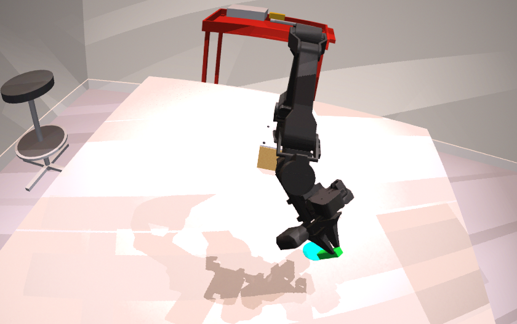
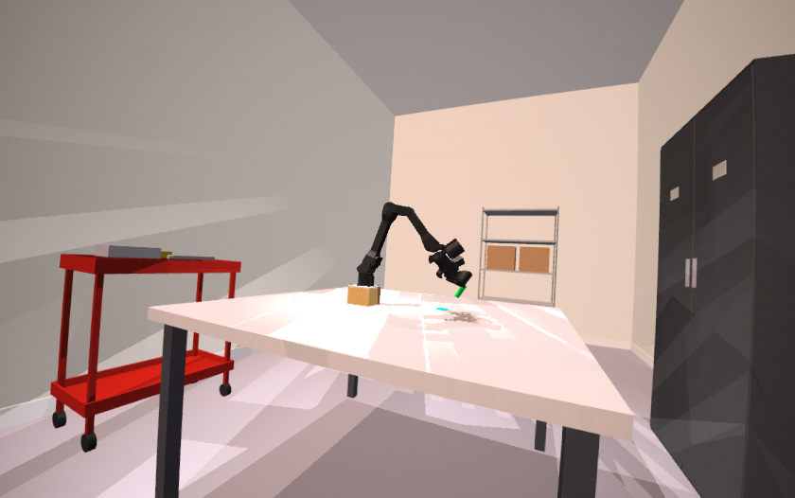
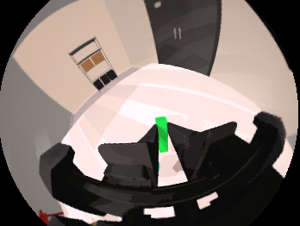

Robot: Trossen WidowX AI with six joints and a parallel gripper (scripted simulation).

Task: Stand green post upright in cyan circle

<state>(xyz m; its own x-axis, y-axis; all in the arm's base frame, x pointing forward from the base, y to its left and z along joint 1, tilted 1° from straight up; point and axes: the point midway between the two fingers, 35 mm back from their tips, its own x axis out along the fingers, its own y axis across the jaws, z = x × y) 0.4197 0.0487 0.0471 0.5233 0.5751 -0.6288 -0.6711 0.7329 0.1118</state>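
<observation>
My gripper tip is now 110 mm above the cyan circle, 90 mm past it and 10 mm to the left of it. Also, from my gripper tip: green post: 20 mm below, 10 mm to the right, 10 mm behind.
</observation>
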